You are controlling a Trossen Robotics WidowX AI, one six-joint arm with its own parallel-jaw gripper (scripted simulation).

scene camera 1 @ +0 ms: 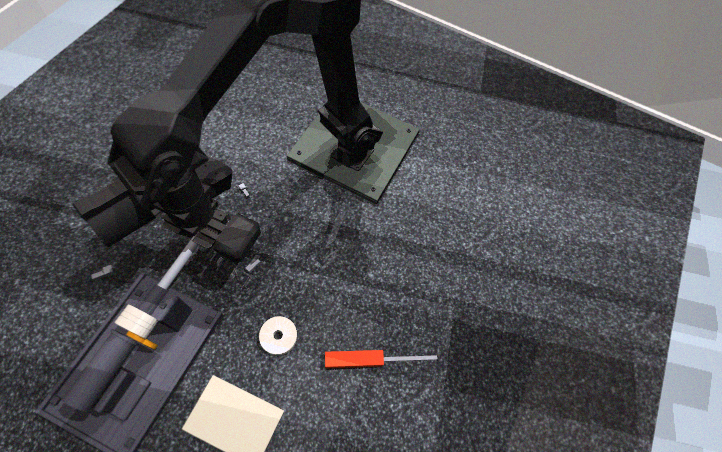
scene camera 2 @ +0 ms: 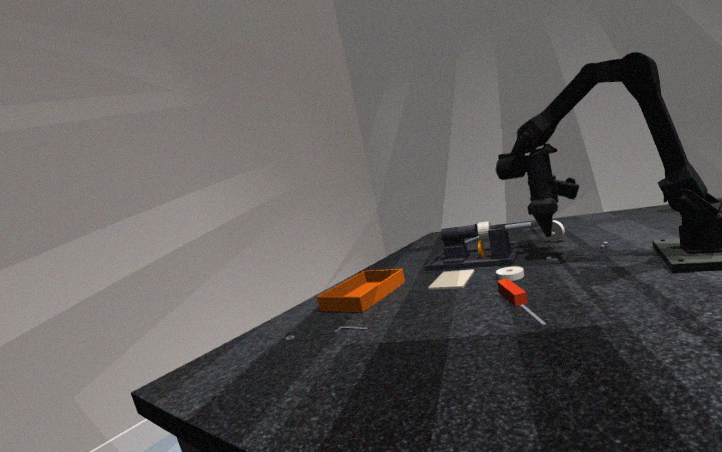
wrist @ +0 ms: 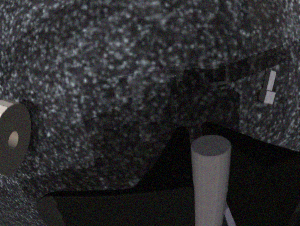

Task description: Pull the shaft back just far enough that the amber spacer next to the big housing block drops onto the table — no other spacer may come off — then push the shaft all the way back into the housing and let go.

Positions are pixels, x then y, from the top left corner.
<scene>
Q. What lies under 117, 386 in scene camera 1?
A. A housing block.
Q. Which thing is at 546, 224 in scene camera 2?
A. My gripper.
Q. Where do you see a red-handled screwdriver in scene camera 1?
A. At 371, 358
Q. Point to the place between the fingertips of my gripper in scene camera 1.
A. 208, 239
</scene>
